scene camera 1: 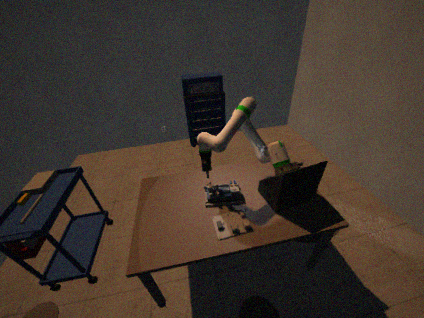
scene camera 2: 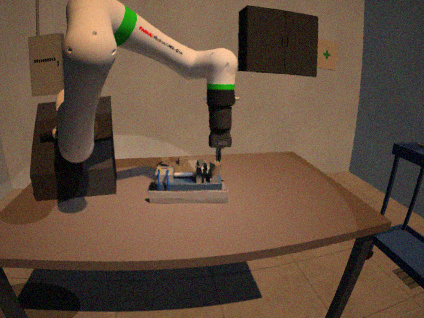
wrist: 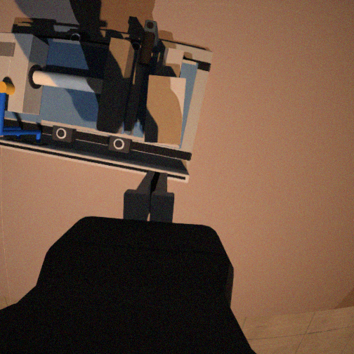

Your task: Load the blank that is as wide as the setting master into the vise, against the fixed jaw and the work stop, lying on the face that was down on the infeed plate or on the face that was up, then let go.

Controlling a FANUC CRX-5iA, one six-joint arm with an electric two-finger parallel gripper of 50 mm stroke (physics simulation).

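Places are measured from the arm's base along level axes (x right, y ahead, z up), in centimetres.
Pixels of known places: gripper, fingertip midpoint: (scene camera 1: 207,177) (scene camera 2: 218,161); arm's base, origin of the base link: (scene camera 1: 285,173).
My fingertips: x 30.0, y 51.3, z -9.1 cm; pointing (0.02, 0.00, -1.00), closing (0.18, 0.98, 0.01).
Ahead of a thing's pixels: the offset from my fingertips to its top centre. "spot": to the spot under its first point. Level surfaces: height alone.
The vise @(dx -10.4, dy -8.4, dz -6.2 cm) (scene camera 1: 227,196) (scene camera 2: 195,185) (wrist: 67,57) stands on the table. In the wrist view, its moving jaw (wrist: 112,97) is left of the fixed jaw (wrist: 162,110); the narrow, dark part between them is in shadow, and I cannot tell whether a blank lies there. The small upright at the top of the jaw gap looks like the work stop (wrist: 150,32). My gripper (scene camera 1: 208,176) (scene camera 2: 218,159) (wrist: 156,184) is shut and empty, by the fixed-jaw end and just outside the vise's long edge in the wrist view. The light infeed plate @(spot: dx -42.5, dy +8.0, dz -15.3 cm) (scene camera 1: 219,234) holds small dark blocks; their widths are too small to compare.
The vise sits in a pale tray @(spot: dx -1.1, dy -10.3, dz -13.1 cm) (scene camera 2: 190,196). Blue handles (wrist: 20,132) stand at its other end. A large dark box (scene camera 1: 295,187) (scene camera 2: 45,175) is on the table near the arm's base. A blue cart (scene camera 1: 75,220) stands beside the table @(dz -16.1 cm) (scene camera 1: 165,240) (scene camera 2: 280,215).
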